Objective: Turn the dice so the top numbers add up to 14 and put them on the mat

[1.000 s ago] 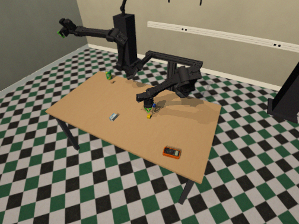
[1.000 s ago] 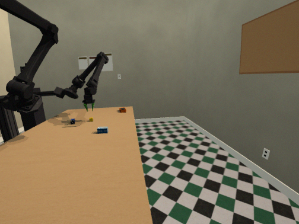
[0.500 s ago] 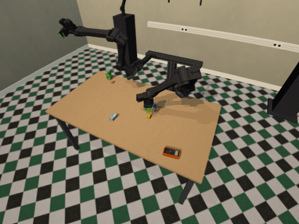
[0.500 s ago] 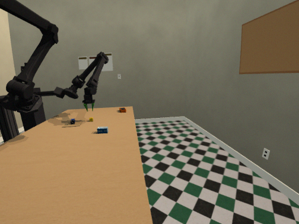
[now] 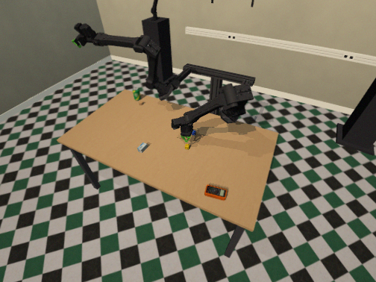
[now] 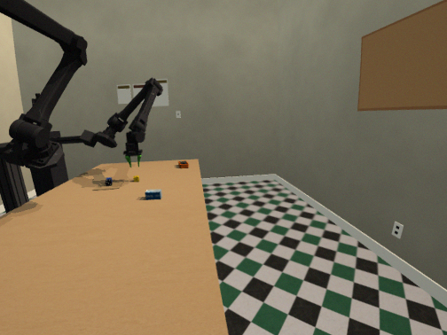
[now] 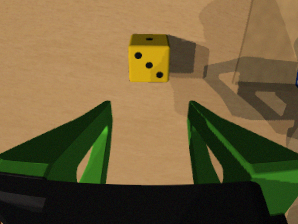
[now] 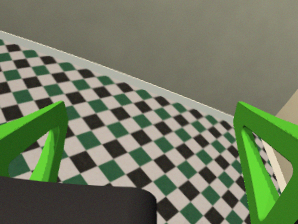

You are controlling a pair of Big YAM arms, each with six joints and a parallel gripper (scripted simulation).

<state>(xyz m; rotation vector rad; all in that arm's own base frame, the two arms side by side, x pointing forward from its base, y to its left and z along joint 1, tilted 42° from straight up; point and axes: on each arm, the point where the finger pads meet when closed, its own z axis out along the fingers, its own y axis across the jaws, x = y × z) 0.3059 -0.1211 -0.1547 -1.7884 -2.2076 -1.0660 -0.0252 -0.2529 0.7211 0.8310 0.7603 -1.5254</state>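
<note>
Now: left hand 80 mm above the yellow die. Round my left hand: blue die: 150 mm behind, 70 mm below, 30 mm to the right; then black die: 140 mm behind, 70 mm to the right, 70 mm below; then tan mat: 140 mm behind, 90 mm below, 70 mm to the right.
</note>
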